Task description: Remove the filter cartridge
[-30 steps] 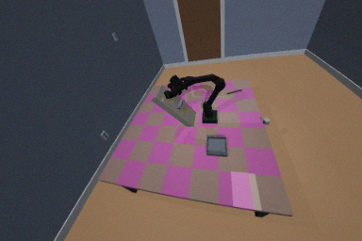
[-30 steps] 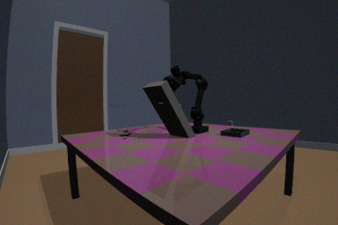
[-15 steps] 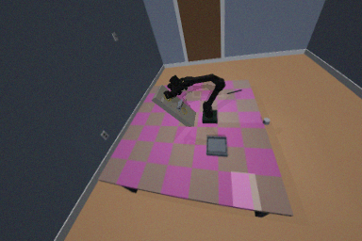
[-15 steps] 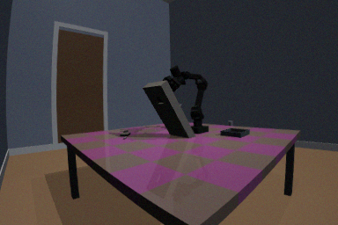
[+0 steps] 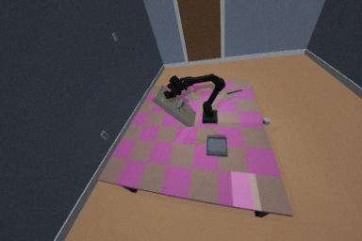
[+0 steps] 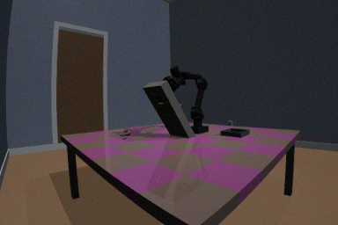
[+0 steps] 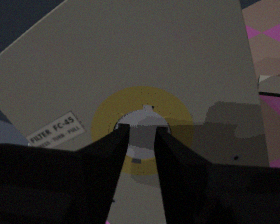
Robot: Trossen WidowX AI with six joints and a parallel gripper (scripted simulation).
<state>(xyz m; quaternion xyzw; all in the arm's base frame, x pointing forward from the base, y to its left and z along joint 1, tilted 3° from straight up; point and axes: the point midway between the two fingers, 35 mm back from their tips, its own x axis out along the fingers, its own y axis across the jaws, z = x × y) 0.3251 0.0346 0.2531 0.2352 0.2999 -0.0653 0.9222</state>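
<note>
Right now my gripper tip is 10 mm short of the round grey filter cartridge and 10 mm above it. The rest, counted from my gripper tip: flat item: 120 mm ahead, 320 mm to the right, 280 mm below; then dark tray: 430 mm behind, 250 mm to the left, 270 mm below.
</note>
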